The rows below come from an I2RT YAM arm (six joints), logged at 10 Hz.
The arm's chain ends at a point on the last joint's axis. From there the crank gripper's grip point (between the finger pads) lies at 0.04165 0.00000 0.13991 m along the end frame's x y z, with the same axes.
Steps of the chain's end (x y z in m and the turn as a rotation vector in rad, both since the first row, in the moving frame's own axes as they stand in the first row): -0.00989 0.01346 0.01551 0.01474 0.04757 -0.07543; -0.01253 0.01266 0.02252 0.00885 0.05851 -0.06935; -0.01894 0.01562 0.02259 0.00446 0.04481 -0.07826; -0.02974 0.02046 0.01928 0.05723 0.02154 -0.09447; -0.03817 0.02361 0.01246 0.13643 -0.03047 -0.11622; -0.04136 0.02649 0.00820 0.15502 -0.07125 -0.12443
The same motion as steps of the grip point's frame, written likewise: -0.00349 0.00803 0.01333 0.01474 0.04757 -0.07543; -0.00457 0.00827 0.01983 0.00885 0.05851 -0.06935; -0.01287 0.01150 0.02058 0.00446 0.04481 -0.07826; -0.02731 0.00843 0.01801 0.05723 0.02154 -0.09447; -0.04382 -0.00003 0.01203 0.13643 -0.03047 -0.11622; -0.05303 0.00021 0.00872 0.15502 -0.07125 -0.12443
